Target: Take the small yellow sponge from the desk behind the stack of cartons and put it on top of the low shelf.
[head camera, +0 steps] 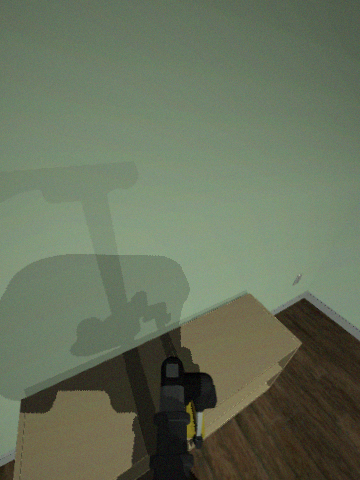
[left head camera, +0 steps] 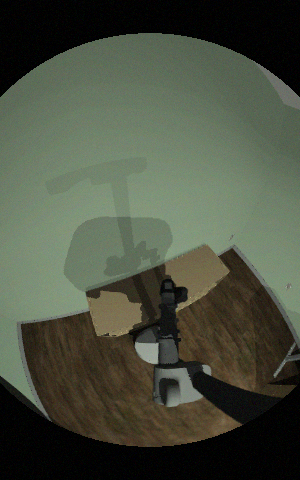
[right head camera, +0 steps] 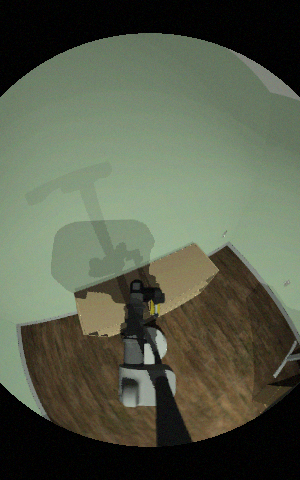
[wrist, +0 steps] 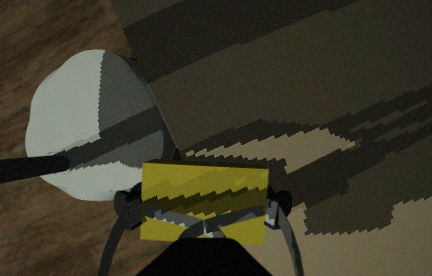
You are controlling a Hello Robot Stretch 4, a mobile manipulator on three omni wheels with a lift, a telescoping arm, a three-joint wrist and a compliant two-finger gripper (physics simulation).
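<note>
The small yellow sponge is held crosswise between the two fingertips of my gripper, which is shut on it. The low shelf is a light wooden unit against the green wall. The gripper and sponge hang over the shelf's front part, near its front edge; how high above the top they are is hard to tell. The wrist and arm hide part of the shelf in the head views. The desk and the stack of cartons cannot be made out.
A white rounded body stands on the wooden floor by the shelf's front edge. A black rod crosses it in the wrist view. The green wall rises behind the shelf. A pale metal frame shows at the far right.
</note>
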